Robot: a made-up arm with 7 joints.
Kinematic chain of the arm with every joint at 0, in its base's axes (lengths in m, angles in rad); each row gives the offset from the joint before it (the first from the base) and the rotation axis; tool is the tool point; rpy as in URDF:
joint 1: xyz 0 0 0.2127 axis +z
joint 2: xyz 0 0 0 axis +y
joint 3: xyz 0 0 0.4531 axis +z
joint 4: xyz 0.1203 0 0 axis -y
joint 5: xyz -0.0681 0 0.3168 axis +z
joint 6: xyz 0 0 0 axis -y
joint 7: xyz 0.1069 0 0 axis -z
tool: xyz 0 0 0 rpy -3.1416 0 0
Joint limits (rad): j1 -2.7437..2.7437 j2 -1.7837..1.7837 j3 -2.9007..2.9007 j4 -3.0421..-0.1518 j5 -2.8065..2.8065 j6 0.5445..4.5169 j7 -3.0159..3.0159
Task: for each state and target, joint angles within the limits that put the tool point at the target. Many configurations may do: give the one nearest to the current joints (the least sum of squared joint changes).
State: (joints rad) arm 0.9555 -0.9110 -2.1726 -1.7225 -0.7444 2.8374 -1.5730
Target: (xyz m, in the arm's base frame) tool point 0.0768 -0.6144 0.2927
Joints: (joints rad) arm 0.8986 -0.8813 -2.1772 -2.1326 -0.8399 2.8706 -1.5730
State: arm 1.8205 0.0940 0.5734 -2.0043 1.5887 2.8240 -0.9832
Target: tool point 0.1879 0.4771 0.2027
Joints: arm 1.2792 0.5691 0.1331 -2.2864 1.6489 2.7952 -0.9832
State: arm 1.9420 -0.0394 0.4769 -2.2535 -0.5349 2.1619 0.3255
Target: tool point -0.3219 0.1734 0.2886
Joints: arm 2.0294 0.0824 0.5551 -2.8077 -0.5742 2.0516 0.3255
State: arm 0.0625 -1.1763 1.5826 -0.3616 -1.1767 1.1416 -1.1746
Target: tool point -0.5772 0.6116 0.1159
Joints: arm -0.3003 -1.6345 1.8161 -0.8997 -1.0764 0.9863 -1.1746
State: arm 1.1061 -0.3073 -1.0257 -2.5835 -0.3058 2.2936 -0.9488
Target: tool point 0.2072 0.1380 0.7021
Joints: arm 1.2837 -0.6867 -0.3988 -2.4144 -0.3959 2.4120 -0.9488
